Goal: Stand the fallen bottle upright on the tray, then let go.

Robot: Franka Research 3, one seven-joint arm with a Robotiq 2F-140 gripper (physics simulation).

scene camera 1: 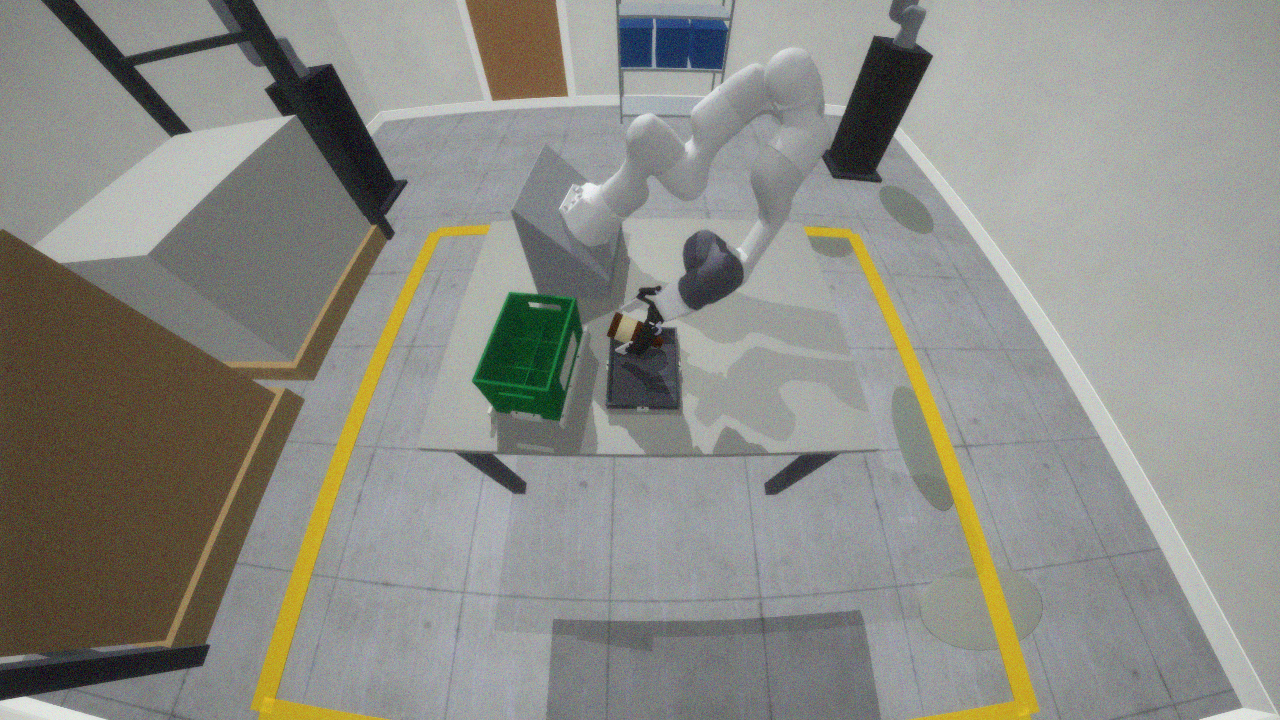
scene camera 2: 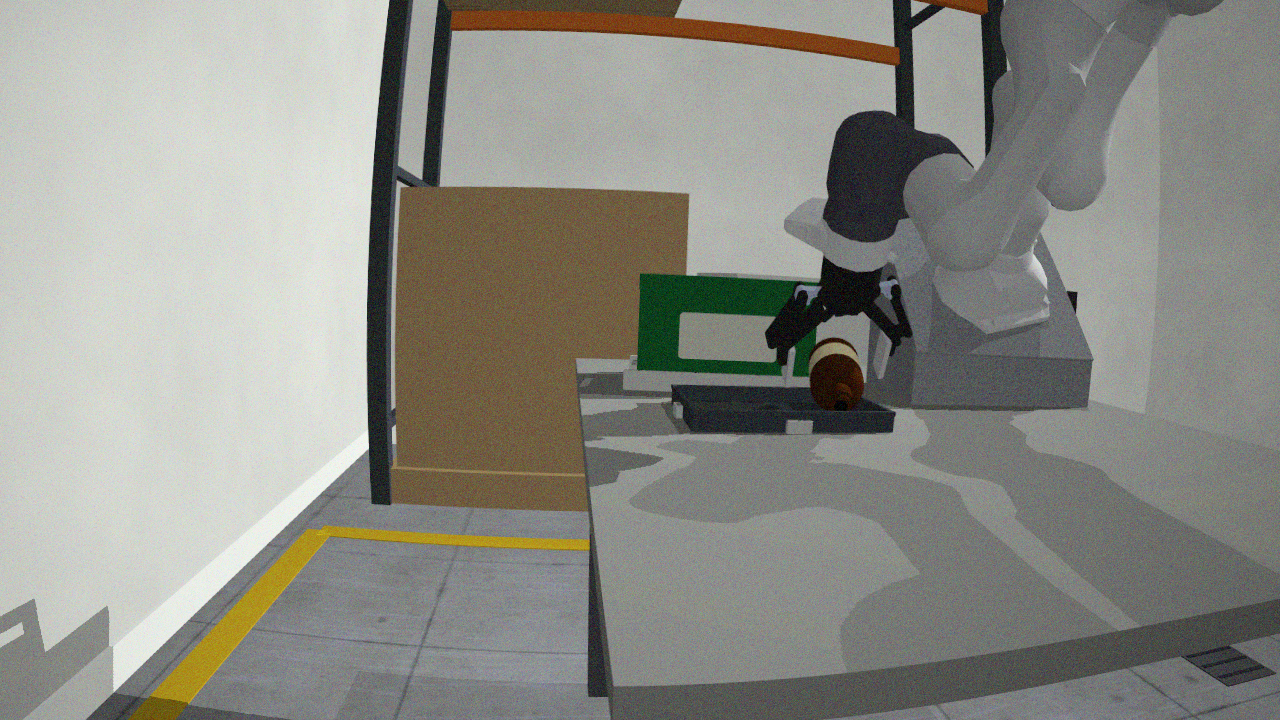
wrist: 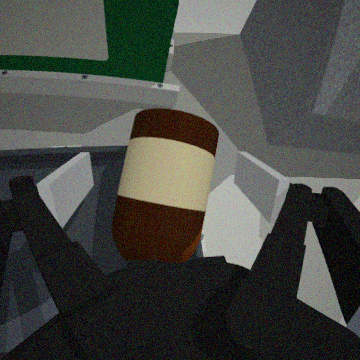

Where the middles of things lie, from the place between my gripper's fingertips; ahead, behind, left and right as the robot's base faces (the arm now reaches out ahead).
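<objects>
The brown bottle (scene camera 2: pixel 836 381) is 4 cm to the left of my hand.
</objects>
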